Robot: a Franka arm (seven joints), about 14 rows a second.
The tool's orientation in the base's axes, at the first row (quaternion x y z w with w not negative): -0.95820 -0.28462 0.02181 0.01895
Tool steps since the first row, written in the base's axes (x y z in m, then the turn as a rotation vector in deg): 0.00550 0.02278 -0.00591 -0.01 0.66 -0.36; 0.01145 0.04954 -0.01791 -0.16 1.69 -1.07; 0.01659 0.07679 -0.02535 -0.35 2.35 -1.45; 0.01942 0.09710 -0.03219 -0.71 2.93 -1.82; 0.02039 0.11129 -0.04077 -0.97 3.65 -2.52; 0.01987 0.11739 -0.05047 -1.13 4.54 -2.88; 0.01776 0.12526 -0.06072 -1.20 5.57 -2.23
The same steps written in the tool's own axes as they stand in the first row. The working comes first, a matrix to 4 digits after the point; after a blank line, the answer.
The tool's axes in the first row as the columns of a matrix, in the base's axes (used below as rounded here):
0.8370 0.5446 -0.0526
0.5463 -0.8373 0.0239
-0.0310 -0.0487 -0.9983

0.01723 -0.01579 0.00616 0.36 -0.54 0.38; 0.03720 -0.03437 0.01846 0.82 -1.45 1.12; 0.05662 -0.05403 0.02627 1.04 -2.09 1.52; 0.07030 -0.06916 0.03343 1.06 -2.75 1.92; 0.07913 -0.08009 0.04229 1.26 -3.46 2.65; 0.08233 -0.08501 0.05214 1.62 -4.28 3.04; 0.08518 -0.09225 0.06268 2.11 -5.21 2.42
